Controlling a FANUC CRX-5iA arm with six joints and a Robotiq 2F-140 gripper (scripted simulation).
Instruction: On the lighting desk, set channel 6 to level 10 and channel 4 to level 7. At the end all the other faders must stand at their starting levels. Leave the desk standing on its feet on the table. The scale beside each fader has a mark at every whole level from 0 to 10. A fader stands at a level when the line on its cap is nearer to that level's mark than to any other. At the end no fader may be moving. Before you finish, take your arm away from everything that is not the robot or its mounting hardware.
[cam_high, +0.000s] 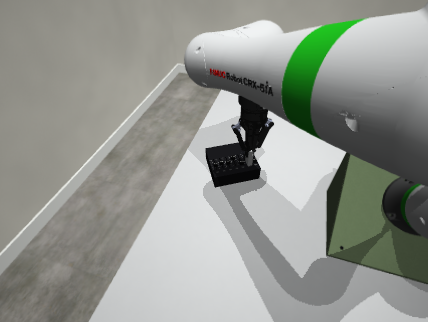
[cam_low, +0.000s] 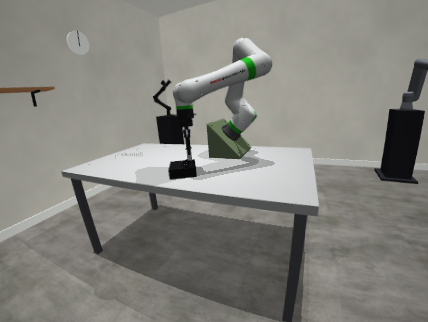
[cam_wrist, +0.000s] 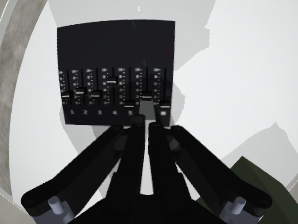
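My hand is 2 cm past the fader cap, 2 cm to the left of it and 3 cm above it.
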